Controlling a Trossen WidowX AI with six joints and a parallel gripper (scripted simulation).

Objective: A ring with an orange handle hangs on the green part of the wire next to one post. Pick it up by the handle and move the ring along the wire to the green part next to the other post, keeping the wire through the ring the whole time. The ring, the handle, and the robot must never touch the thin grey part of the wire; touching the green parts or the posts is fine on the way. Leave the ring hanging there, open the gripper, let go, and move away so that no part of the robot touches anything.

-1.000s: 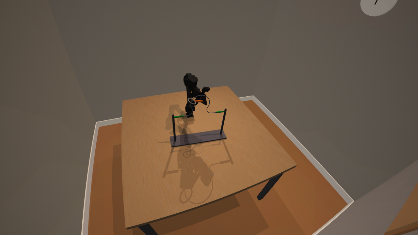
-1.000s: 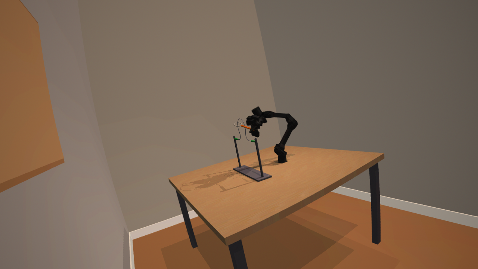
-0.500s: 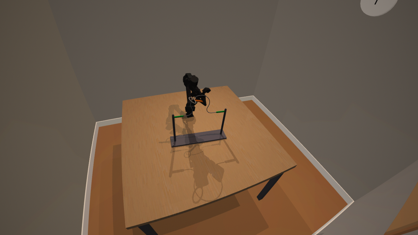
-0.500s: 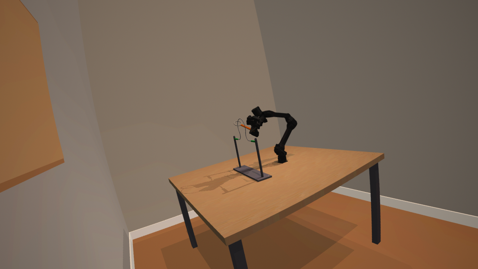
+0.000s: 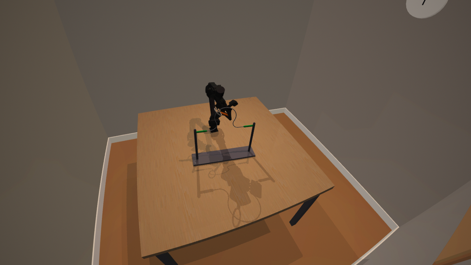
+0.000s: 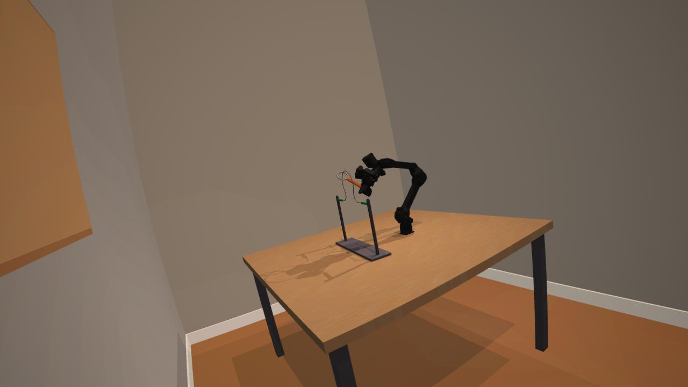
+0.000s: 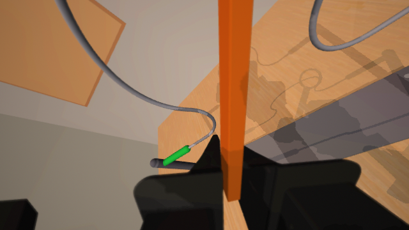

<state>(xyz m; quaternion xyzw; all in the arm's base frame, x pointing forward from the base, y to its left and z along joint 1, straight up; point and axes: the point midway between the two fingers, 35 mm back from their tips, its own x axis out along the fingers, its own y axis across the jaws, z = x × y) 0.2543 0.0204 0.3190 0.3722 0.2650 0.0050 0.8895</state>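
The ring with orange handle lies 7 cm to the right of my gripper tip and 7 cm above it.
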